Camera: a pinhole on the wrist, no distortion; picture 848 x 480 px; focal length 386.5 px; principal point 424.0 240.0 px. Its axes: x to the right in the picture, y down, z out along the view. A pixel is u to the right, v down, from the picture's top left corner.
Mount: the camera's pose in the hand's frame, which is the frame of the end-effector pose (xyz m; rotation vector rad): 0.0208 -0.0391 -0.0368 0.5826 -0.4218 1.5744
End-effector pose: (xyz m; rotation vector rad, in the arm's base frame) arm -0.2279 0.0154 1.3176 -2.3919 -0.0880 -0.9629
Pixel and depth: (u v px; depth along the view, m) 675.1 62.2 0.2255
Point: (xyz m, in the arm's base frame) 0.0067 0.1483 1.3030
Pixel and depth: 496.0 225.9 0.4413
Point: 0.0013 0.3873 1.2680
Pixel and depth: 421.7 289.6 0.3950
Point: -0.1131 0.3938 1.2929
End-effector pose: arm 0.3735 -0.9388 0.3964 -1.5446 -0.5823 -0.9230
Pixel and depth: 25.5 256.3 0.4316
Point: -0.0977 -0.7797 0.8258
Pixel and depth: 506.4 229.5 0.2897
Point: 0.3342 -0.6916 0.5371
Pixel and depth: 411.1 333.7 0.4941
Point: 0.1520 -0.5181 0.5668
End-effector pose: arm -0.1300 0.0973 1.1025 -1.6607 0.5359 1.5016
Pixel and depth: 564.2 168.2 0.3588
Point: -0.1953 0.4586 1.0365
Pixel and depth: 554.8 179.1 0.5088
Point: -0.2365 0.6093 1.0295
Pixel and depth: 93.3 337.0 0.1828
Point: 0.0698 0.2727 1.1812
